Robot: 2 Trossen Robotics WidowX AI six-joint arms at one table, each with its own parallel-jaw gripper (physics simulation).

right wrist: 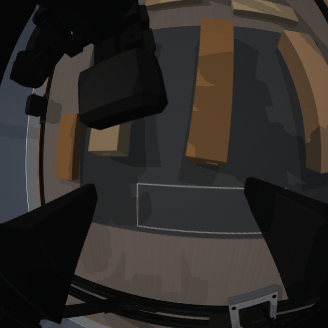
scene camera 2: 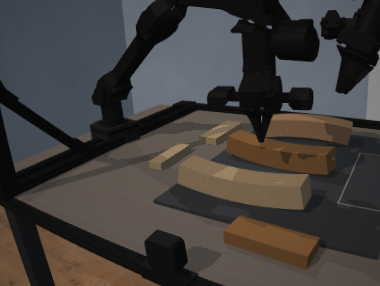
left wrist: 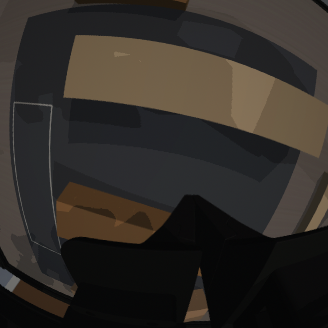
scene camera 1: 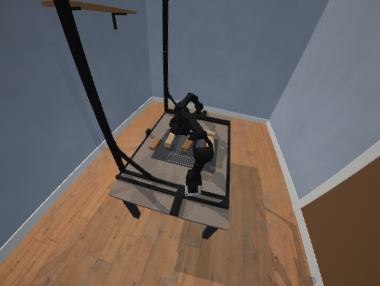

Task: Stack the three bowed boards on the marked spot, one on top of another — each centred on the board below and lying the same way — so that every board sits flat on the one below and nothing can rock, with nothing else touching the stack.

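Places are measured from the left arm's base along level axes (x ahead, y left, z up), in centimetres.
Pixels of known places: left gripper, fingertip midpoint: (scene camera 2: 261, 141) (left wrist: 190, 201); right gripper, fingertip midpoint: (right wrist: 171, 188) (scene camera 2: 341, 93) (scene camera 1: 182, 137); left arm's base, link origin: (scene camera 2: 113, 122) (scene camera 1: 198, 113); right arm's base, link origin: (right wrist: 254, 313) (scene camera 1: 192, 188).
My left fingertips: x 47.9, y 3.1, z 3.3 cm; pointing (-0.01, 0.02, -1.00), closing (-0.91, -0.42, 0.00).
Note:
Ahead of a thing's pixels: the offset from my left fingertips to its middle. Level surfaces: height alone.
A pale yellow bowed board @[dx +0.7, dy -7.4, dz -4.8 cm] (scene camera 2: 245, 187) (left wrist: 165, 75) (right wrist: 106, 140), an orange-brown bowed board @[dx -2.0, dy +8.8, dz -4.8 cm] (scene camera 2: 285, 152) (left wrist: 110, 215) (right wrist: 215, 90) and a tan bowed board @[dx -5.8, dy +26.4, dz -5.6 cm] (scene camera 2: 310, 129) (right wrist: 312, 100) lie apart on the dark mat @[dz -7.9 cm] (scene camera 2: 182, 199) (left wrist: 175, 160) (right wrist: 115, 200). The marked spot's white outline (scene camera 2: 350, 177) (left wrist: 51, 150) (right wrist: 137, 205) surrounds bare mat beyond the boards' ends. My left gripper (scene camera 2: 261, 140) (left wrist: 190, 201) is shut and empty, its tips at the orange-brown board's upper edge; contact is unclear. My right gripper (scene camera 2: 343, 92) (right wrist: 171, 188) is open and empty, above the marked spot's side of the mat.
An orange block @[dx +13.5, dy -16.0, dz -7.4 cm] (scene camera 1: 155, 143) (scene camera 2: 270, 242) (right wrist: 67, 145) lies beside the mat. Two pale strips @[dx -23.9, dy -2.9, dz -7.6 cm] (scene camera 2: 170, 156) @[dx -25.7, dy +17.2, dz -7.6 cm] (scene camera 2: 222, 132) lie on the table past the boards' other ends. The left arm's wrist body (right wrist: 122, 87) hangs over the pale yellow board in the right wrist view. Black rails edge the table.

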